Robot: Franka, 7 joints.
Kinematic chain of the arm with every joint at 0, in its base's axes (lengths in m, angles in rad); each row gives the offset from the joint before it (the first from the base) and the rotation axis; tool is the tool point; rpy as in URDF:
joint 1: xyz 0 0 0.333 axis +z
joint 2: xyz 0 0 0 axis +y
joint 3: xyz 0 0 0.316 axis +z
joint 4: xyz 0.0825 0 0 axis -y
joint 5: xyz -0.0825 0 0.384 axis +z
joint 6: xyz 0 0 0 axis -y
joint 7: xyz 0.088 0 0 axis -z
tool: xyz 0 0 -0.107 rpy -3.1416 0 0
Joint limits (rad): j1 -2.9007..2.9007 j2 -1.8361..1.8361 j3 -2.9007..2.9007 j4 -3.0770..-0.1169 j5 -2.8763..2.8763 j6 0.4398..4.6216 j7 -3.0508..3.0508
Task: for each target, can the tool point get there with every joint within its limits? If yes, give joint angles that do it. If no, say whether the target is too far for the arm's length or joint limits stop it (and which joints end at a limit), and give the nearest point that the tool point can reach.
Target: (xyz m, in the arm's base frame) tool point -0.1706 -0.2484 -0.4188
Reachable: no: joint limits stop it (at a limit: joint 2) | nearest point -0.1696 -0.2469 -0.3605 | short by 0.058 m
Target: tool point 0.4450 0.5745 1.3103
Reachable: no: too far | nearest point 0.3135 0.4047 1.0214 | short by 0.360 m
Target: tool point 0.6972 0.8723 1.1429
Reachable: no: too far | nearest point 0.4336 0.5425 0.8367 | short by 0.522 m
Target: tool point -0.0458 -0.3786 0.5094
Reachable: yes | joints -0.7431 -0.8799 -0.6266 -2.5747 -1.4528 1.7584 2.2655
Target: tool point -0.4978 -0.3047 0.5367
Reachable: yes | joints 1.4720 -1.4315 1.5202 -1.4987 -1.2044 0.9503 -2.2522
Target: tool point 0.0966 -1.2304 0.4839
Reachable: no: too far | nearest point 0.0667 -0.8489 0.4371 | short by 0.385 m
